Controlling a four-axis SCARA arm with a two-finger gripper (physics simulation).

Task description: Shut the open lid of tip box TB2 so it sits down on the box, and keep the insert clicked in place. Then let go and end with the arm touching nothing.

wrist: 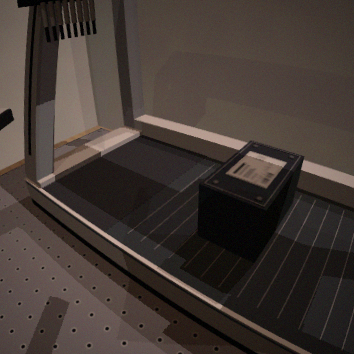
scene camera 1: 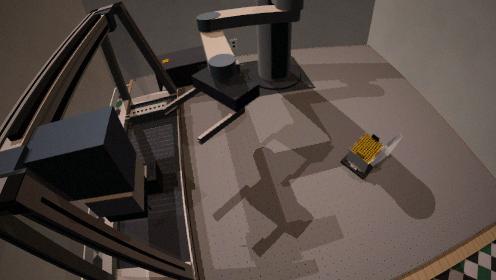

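Pixels of known places: gripper, between the fingertips: (wrist: 179, 87) (scene camera 1: 179, 125); arm's base, origin of its link: (scene camera 1: 274, 76).
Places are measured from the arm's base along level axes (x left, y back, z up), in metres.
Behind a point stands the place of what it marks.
The tip box (scene camera 1: 358, 162) @[x 0.113, y -0.606, z 0.049 m] stands on the table at the right in the scene view, grey on a dark base. I cannot read a TB2 label on it. Its yellow insert (scene camera 1: 366, 147) @[x 0.160, y -0.570, z 0.070 m] lies in the top; whether it is clicked in is too small to tell. The clear lid (scene camera 1: 393, 145) @[x 0.194, y -0.648, z 0.156 m] stands open, tilted up on the box's right side. My gripper (scene camera 1: 183, 127) @[x -0.407, y -0.505, z 0.258 m] is open and empty, its two long fingers wide apart, well to the left of the box and near the framed machine's edge. The tip box does not show in the wrist view.
A framed machine (scene camera 1: 75, 222) @[x -0.554, y -0.836, z 0.417 m] with a bulky dark head (scene camera 1: 75, 155) @[x -0.516, y -0.778, z 0.493 m] stands at the left. On its dark slotted deck (wrist: 120, 195) is a black box (wrist: 227, 217) @[x -0.515, y -0.530, z 0.106 m] with a pale label. A low black case (scene camera 1: 182, 62) @[x -0.416, y 0.066, z 0.127 m] lies behind, left of the arm's column (scene camera 1: 274, 50) @[x -0.024, y -0.077, z 0.189 m].
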